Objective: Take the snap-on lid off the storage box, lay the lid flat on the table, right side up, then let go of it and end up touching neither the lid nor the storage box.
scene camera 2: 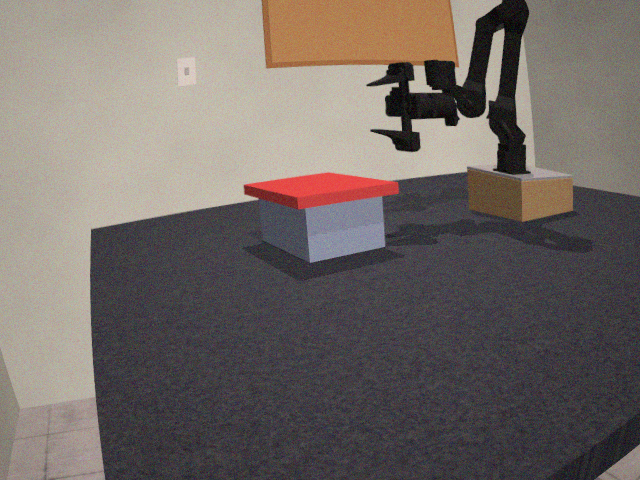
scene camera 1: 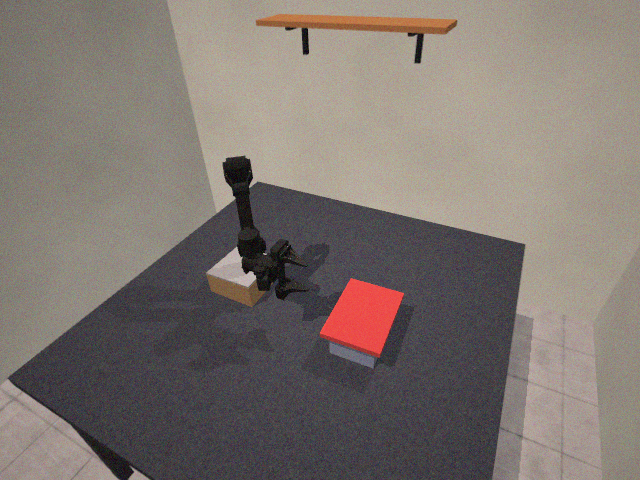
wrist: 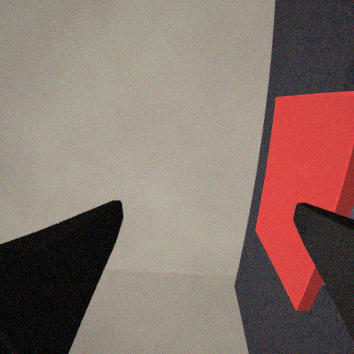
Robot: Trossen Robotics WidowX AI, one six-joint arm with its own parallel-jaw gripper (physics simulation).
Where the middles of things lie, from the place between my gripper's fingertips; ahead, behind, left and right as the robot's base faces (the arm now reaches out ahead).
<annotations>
Now: hand 150 mm short of the red lid [scene camera 1: 362,319], 50 mm to the right of it and 140 mm above it.
</annotations>
